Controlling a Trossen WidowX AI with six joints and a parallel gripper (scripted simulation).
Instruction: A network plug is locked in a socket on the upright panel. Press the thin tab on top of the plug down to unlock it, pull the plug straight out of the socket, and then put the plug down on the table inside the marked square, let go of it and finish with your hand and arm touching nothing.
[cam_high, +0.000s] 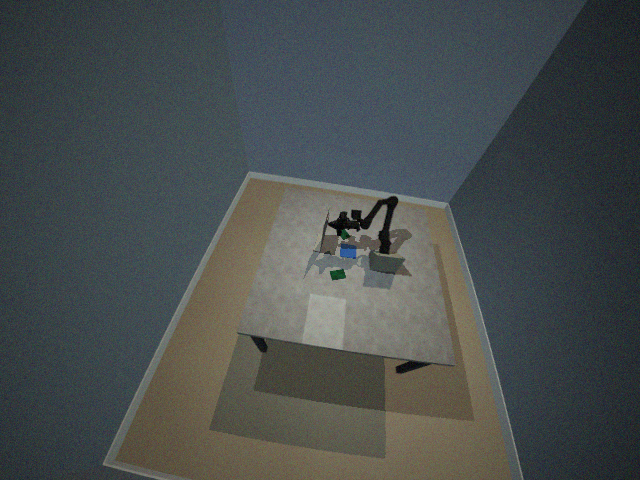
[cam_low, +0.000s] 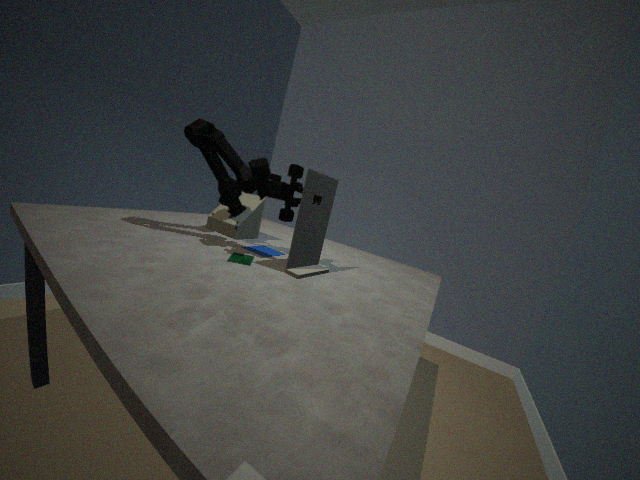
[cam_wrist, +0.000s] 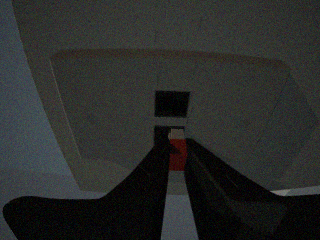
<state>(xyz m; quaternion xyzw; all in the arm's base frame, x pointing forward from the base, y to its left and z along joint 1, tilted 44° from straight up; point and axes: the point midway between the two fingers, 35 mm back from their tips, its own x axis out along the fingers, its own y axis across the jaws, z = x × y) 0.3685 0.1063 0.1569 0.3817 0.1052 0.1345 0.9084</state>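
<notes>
Right now the blue marked square is 23 cm below my gripper tip and 19 cm behind it. From my gripper tip the other things lie so: upright panel: 9 cm below, 3 cm ahead, 1 cm to the right.
</notes>
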